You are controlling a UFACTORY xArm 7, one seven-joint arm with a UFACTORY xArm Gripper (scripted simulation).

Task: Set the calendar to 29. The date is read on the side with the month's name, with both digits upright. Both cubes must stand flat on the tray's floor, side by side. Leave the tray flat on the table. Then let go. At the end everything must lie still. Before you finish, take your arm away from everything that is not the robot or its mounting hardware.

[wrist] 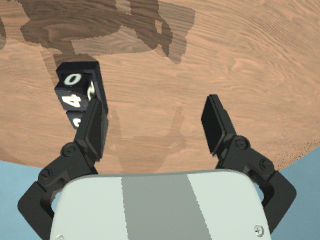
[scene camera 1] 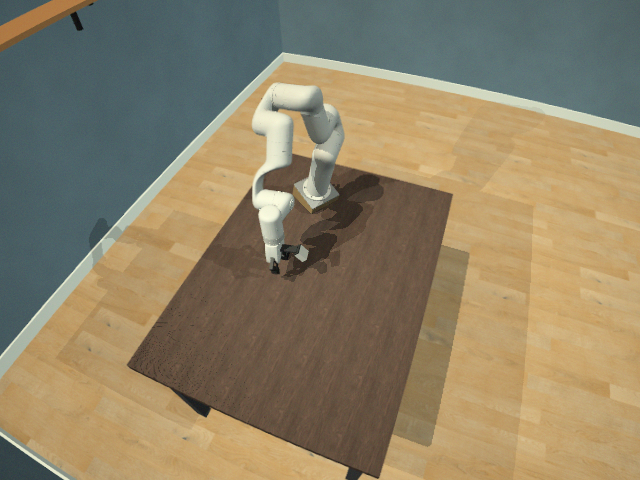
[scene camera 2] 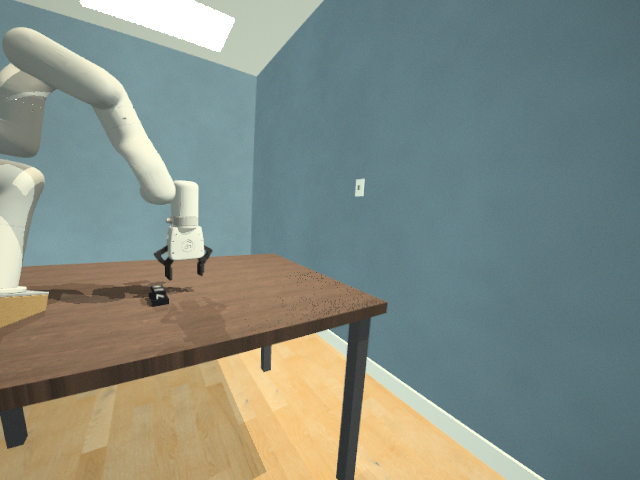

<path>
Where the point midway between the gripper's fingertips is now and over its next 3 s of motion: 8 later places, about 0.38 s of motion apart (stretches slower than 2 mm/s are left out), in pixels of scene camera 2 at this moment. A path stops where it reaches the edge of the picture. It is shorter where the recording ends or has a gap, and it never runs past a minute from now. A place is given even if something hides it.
The gripper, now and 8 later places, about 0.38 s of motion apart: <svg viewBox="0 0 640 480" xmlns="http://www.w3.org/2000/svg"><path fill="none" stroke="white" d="M185 277L187 278L190 279L193 281L195 283L195 285L195 286L195 284L195 284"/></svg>
</path>
